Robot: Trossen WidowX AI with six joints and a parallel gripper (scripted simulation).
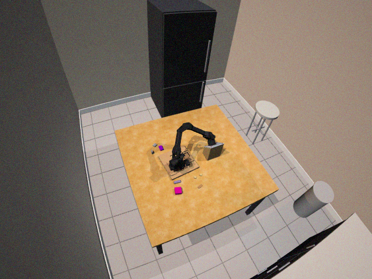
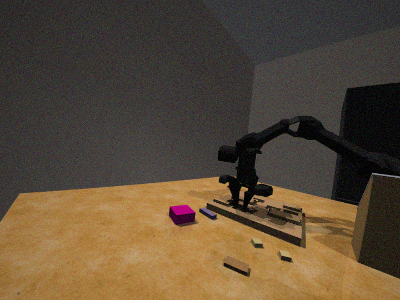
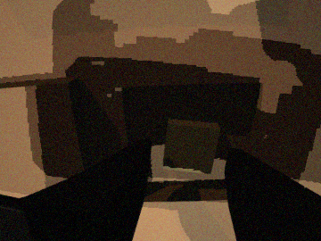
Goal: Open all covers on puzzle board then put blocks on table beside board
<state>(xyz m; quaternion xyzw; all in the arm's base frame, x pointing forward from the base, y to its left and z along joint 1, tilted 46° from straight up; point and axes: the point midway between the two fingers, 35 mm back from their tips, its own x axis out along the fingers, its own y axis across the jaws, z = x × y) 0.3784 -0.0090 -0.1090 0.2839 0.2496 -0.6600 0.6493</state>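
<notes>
Right now my gripper tip is 60 mm short of the lavender block, 110 mm to the right of it and 20 mm above it. From my gripper tip the other things lie so: purple block: 70 mm ahead, 310 mm to the right, 20 mm below; then magenta block: 90 mm ahead, 200 mm to the left, 10 mm below.
</notes>
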